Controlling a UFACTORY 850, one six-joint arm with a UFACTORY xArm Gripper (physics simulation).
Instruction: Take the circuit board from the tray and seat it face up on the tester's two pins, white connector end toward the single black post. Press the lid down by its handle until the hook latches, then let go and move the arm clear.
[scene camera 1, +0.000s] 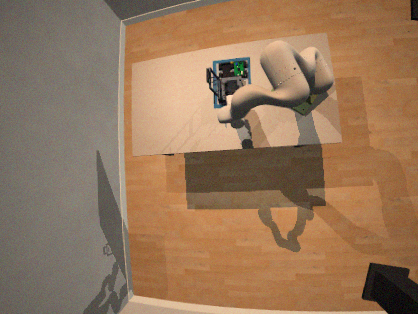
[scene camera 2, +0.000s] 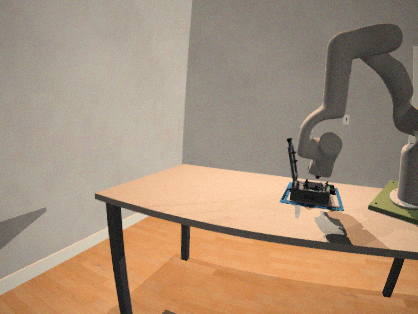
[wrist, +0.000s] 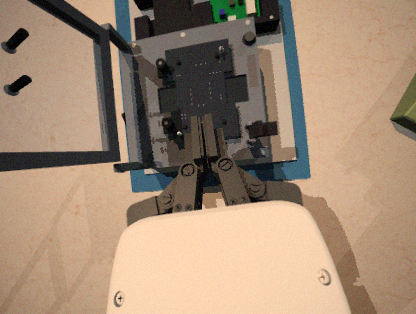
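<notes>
The green circuit board lies in the black tray, with its white connector at its right in the wrist view. The grey tester stands beside the tray; its dark nest carries no board. Two small metal pins and the single black post show on it. The lid stands raised open at the left. The hook is at the tester's right side. My gripper is shut and empty, above the nest's near edge. In scene camera 1 the arm hides it.
A blue border surrounds the tester and tray on the table. The arm's green base plate is to the right. The raised lid's frame reaches out past the blue border on the left.
</notes>
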